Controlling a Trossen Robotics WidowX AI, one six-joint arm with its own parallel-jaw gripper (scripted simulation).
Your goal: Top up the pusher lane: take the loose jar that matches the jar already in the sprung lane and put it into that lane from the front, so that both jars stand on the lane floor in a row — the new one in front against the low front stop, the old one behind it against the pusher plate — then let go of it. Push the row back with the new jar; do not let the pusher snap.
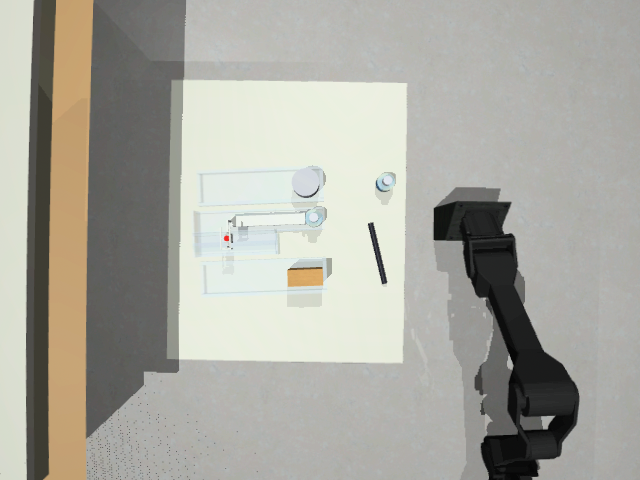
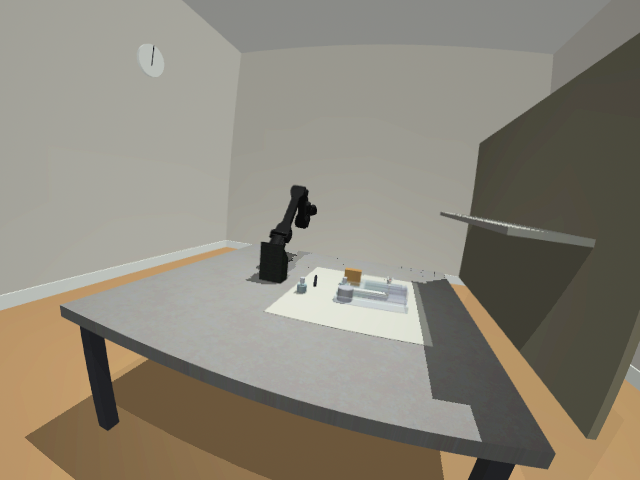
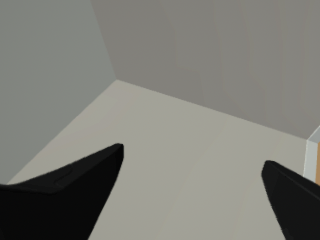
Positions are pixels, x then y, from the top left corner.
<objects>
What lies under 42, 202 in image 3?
My gripper.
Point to a cream mat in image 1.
357, 130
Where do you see a white pusher part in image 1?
At 282, 219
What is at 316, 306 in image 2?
A cream mat.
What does my gripper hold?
Nothing.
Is my gripper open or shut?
Open.
</objects>
